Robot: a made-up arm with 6 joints. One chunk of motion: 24 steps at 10 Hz.
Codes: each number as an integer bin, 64 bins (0 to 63) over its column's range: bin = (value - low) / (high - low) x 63, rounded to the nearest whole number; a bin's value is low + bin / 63 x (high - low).
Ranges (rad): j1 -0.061..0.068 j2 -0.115..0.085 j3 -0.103..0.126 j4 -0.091..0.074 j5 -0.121..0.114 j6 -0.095..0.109
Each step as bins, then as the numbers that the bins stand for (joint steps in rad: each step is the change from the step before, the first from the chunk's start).
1 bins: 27 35 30 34 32 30
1 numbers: -0.00571 -0.00389 0.00605 -0.00195 -0.00163 0.00214
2 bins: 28 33 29 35 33 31
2 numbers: -0.00367 -0.01024 0.00241 0.00067 0.00210 0.00538
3 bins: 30 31 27 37 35 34
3 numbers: 0.00043 -0.01659 -0.00486 0.00590 0.00956 0.01510
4 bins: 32 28 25 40 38 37
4 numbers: 0.00452 -0.02611 -0.01213 0.01376 0.02075 0.02481
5 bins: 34 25 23 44 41 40
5 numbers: 0.00862 -0.03563 -0.01940 0.02424 0.03194 0.03452
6 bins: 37 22 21 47 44 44
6 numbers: 0.01476 -0.04516 -0.02667 0.03210 0.04313 0.04748
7 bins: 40 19 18 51 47 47
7 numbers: 0.02090 -0.05468 -0.03757 0.04257 0.05432 0.05719
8 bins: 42 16 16 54 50 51
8 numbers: 0.02500 -0.06421 -0.04484 0.05043 0.06551 0.07014
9 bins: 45 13 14 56 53 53
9 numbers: 0.03114 -0.07373 -0.05211 0.05567 0.07670 0.07662
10 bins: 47 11 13 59 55 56
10 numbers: 0.03524 -0.08008 -0.05575 0.06352 0.08416 0.08633
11 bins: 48 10 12 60 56 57
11 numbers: 0.03729 -0.08325 -0.05938 0.06614 0.08789 0.08957
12 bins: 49 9 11 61 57 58
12 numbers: 0.03933 -0.08643 -0.06302 0.06876 0.09162 0.09281
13 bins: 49 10 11 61 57 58
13 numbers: 0.03933 -0.08325 -0.06302 0.06876 0.09162 0.09281
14 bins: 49 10 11 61 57 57
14 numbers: 0.03933 -0.08325 -0.06302 0.06876 0.09162 0.08957
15 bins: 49 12 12 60 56 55
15 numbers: 0.03933 -0.07690 -0.05938 0.06614 0.08789 0.08310
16 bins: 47 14 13 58 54 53
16 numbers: 0.03524 -0.07056 -0.05575 0.06090 0.08043 0.07662
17 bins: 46 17 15 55 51 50
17 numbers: 0.03319 -0.06103 -0.04848 0.05305 0.06924 0.06690
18 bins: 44 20 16 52 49 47
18 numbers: 0.02910 -0.05151 -0.04484 0.04519 0.06178 0.05719
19 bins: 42 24 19 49 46 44
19 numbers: 0.02500 -0.03881 -0.03394 0.03733 0.05059 0.04748
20 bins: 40 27 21 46 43 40
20 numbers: 0.02090 -0.02929 -0.02667 0.02948 0.03940 0.03452
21 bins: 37 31 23 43 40 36
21 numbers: 0.01476 -0.01659 -0.01940 0.02162 0.02821 0.02157
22 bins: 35 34 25 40 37 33
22 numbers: 0.01067 -0.00706 -0.01213 0.01376 0.01702 0.01186
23 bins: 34 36 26 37 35 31
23 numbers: 0.00862 -0.00071 -0.00849 0.00590 0.00956 0.00538
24 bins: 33 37 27 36 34 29
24 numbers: 0.00657 0.00246 -0.00486 0.00329 0.00583 -0.00110
